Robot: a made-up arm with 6 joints.
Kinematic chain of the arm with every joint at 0, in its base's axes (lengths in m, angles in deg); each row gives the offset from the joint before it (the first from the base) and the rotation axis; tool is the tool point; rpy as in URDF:
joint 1: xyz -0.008 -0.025 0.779 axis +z
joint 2: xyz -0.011 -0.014 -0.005 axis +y
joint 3: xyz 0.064 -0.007 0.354 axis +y
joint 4: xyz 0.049 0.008 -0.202 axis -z
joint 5: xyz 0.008 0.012 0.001 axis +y
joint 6: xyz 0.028 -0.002 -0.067 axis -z
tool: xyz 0.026 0.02 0.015 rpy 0 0 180
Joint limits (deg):
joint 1: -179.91..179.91
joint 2: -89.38..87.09
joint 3: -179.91..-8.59
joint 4: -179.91..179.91
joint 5: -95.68..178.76
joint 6: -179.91..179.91
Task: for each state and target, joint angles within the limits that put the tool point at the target. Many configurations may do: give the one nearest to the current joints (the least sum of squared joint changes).
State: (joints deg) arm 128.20 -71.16 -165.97 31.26 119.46 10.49
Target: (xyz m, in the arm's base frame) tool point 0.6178 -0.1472 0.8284
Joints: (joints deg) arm 170.81 -89.38 -175.37 36.29 76.26 18.27
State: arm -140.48 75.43 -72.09 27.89 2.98 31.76
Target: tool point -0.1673 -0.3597 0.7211
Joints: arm -111.60 42.98 -39.52 24.55 9.41 30.56
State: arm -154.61 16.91 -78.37 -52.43 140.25 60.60
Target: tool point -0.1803 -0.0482 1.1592
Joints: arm -149.13 -13.02 -82.51 -50.78 146.42 60.99
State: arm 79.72 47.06 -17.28 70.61 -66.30 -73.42
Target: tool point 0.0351 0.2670 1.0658
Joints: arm 91.72 2.54 -47.96 64.18 -72.03 -69.30
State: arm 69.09 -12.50 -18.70 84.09 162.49 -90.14
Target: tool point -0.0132 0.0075 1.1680
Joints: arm 74.61 -31.01 -49.76 82.58 157.67 -83.69
